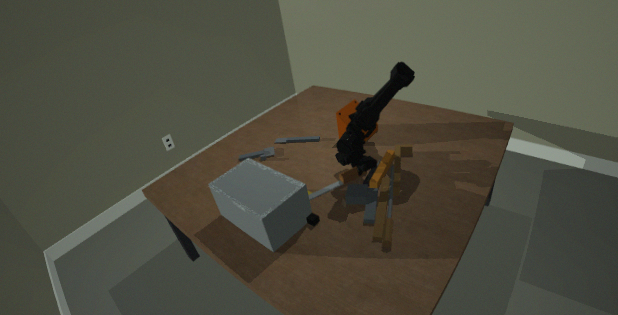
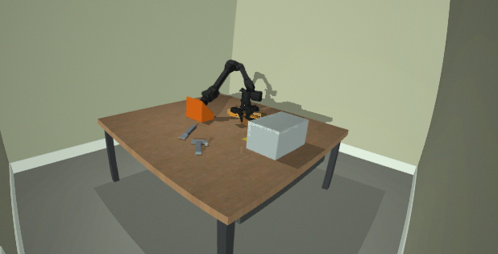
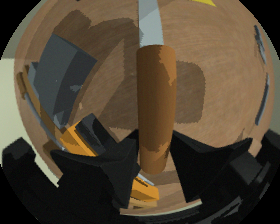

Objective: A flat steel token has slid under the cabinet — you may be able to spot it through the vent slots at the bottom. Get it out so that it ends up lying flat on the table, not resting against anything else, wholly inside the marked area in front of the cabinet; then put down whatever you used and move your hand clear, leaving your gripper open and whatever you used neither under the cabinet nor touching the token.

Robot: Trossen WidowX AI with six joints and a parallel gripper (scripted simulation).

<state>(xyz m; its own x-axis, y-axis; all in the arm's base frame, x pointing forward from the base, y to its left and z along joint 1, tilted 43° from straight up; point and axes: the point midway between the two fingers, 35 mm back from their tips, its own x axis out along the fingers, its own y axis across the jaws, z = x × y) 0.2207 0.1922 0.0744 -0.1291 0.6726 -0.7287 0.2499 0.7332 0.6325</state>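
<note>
Now: gripper tip 7 cm past the orange bar, 7 cm to the right of it and 1 cm below it. From my gripper tip the other things lie so: grey block (10 cm ahead, 9 cm to the left, 1 cm above); then wooden stick (9 cm ahead, 19 cm to the left); then grey t-piece (15 cm ahead, 47 cm to the right).
</note>
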